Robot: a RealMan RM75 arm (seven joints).
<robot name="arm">
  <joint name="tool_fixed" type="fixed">
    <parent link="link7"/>
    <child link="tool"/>
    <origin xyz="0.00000 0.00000 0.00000"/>
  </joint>
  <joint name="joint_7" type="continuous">
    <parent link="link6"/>
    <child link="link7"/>
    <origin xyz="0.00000 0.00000 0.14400"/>
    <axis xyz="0 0 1"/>
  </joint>
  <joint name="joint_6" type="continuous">
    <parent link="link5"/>
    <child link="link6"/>
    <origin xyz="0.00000 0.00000 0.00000"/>
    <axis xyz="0 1 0"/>
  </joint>
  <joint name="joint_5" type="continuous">
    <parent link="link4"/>
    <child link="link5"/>
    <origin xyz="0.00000 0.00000 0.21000"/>
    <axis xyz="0 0 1"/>
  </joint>
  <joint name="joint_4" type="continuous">
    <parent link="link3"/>
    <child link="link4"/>
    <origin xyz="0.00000 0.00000 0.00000"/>
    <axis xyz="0 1 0"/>
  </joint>
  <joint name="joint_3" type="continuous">
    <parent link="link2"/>
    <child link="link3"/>
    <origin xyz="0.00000 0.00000 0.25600"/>
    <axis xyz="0 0 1"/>
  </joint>
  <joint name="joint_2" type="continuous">
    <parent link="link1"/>
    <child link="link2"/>
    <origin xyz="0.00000 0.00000 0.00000"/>
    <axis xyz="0 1 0"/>
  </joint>
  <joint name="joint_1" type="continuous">
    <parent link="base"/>
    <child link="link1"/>
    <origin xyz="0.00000 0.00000 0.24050"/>
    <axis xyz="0 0 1"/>
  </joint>
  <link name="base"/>
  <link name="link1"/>
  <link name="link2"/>
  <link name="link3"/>
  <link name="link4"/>
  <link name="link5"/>
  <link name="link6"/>
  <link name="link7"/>
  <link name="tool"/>
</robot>
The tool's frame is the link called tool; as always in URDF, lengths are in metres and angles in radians. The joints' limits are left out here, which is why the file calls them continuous.
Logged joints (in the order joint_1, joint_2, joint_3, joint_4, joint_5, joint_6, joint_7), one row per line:
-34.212 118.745 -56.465 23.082 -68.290 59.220 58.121
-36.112 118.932 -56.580 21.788 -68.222 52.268 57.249
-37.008 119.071 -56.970 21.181 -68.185 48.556 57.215
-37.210 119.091 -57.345 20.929 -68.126 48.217 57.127
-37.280 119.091 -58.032 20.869 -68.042 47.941 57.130
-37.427 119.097 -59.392 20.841 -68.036 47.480 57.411
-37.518 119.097 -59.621 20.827 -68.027 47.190 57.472
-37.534 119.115 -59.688 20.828 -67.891 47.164 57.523
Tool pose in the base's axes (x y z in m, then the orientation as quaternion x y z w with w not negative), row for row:
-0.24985 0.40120 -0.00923 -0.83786 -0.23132 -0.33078 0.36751
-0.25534 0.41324 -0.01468 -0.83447 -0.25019 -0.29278 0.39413
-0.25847 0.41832 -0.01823 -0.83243 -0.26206 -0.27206 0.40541
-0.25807 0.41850 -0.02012 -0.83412 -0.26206 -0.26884 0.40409
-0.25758 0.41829 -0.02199 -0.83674 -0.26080 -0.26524 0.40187
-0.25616 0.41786 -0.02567 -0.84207 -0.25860 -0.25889 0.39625
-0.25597 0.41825 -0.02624 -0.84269 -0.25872 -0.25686 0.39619
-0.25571 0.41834 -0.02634 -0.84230 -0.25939 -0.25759 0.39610
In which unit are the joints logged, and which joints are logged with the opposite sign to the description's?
The joints are logged in degrees. Opposite sign: joint_2, joint_3, joint_5, joint_7.
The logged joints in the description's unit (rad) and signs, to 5 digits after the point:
-0.59711 -2.07249 0.98550 0.40286 1.19189 1.03358 -1.01440
-0.63027 -2.07575 0.98751 0.38027 1.19070 0.91225 -0.99918
-0.64591 -2.07818 0.99431 0.36968 1.19005 0.84746 -0.99859
-0.64944 -2.07853 1.00086 0.36528 1.18902 0.84155 -0.99705
-0.65066 -2.07853 1.01285 0.36423 1.18756 0.83673 -0.99711
-0.65322 -2.07863 1.03659 0.36374 1.18745 0.82868 -1.00201
-0.65481 -2.07863 1.04058 0.36350 1.18730 0.82362 -1.00308
-0.65509 -2.07895 1.04175 0.36352 1.18492 0.82317 -1.00397

